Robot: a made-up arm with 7 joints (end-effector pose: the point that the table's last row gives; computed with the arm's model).
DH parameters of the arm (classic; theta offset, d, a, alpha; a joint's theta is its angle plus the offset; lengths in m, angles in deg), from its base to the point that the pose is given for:
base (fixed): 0 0 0 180
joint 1: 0 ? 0 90
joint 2: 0 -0.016 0 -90
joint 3: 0 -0.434 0 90
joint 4: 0 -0.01 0 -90
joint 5: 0 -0.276 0 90
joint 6: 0 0 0 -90
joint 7: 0 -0.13 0 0
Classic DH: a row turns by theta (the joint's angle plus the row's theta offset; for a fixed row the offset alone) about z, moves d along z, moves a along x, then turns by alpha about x.
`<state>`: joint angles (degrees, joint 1 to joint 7).
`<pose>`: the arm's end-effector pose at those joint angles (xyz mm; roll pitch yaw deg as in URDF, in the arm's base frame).
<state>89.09 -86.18 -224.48 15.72 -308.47 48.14 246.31</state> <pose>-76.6 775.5 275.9 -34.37 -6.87 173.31</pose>
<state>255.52 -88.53 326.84 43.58 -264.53 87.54 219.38</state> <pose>190.5 -612.2 643.7 165.90 -58.04 -154.62</pose>
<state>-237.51 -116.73 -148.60 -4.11 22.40 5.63 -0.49</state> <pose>397.6 647.3 38.6 58.47 31.36 -52.88</pose>
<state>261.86 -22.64 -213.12 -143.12 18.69 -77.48 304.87</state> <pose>-10.6 35.5 539.7 -35.57 -9.19 82.36</pose>
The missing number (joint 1, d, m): -0.396
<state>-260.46 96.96 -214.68 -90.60 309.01 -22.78 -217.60</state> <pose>186.4 -395.6 52.6 27.28 -51.78 -20.12</pose>
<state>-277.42 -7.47 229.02 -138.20 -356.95 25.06 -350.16</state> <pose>-210.9 -213.0 598.7 -18.51 -70.95 -108.65</pose>
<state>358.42 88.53 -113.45 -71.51 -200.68 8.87 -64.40</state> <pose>558.6 -351.3 239.3 -1.96 64.11 101.45</pose>
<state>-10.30 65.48 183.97 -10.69 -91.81 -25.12 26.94</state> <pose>758.1 182.6 668.0 104.15 -33.81 -62.76</pose>
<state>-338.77 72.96 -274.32 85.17 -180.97 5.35 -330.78</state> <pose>281.9 -558.6 517.4 -88.97 10.72 -10.07</pose>
